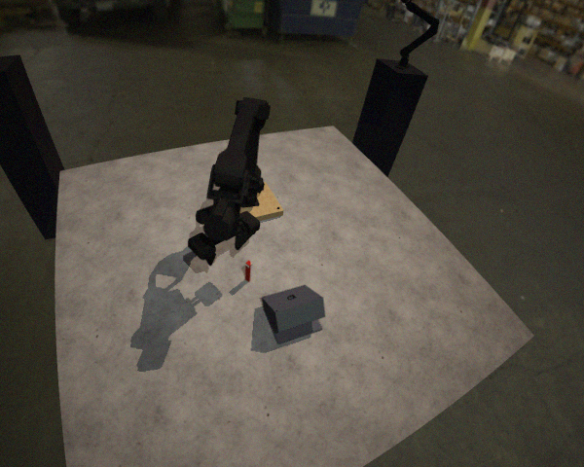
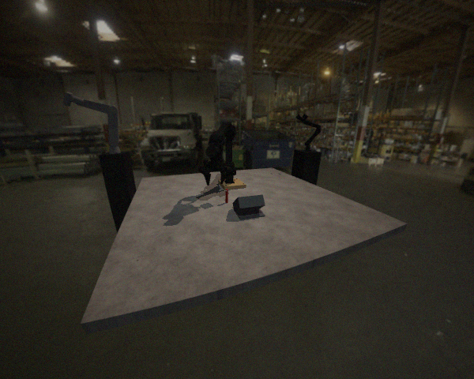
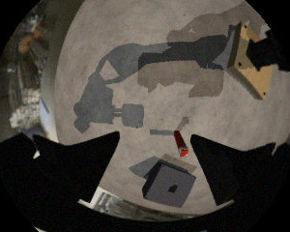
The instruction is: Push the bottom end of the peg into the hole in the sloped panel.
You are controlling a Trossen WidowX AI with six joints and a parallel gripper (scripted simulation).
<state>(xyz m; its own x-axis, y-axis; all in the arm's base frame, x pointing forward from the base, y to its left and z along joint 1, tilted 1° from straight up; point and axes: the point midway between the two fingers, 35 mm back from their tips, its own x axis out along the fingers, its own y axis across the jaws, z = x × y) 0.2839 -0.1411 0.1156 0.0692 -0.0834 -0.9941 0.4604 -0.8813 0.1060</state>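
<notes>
Now: gripper tip 70 mm to the right of the red peg, 50 mm above it and 10 mm short of it. Also, from my gripper tip: dark grey sloped panel 160 mm ahead, 150 mm to the left, 60 mm below.
</notes>
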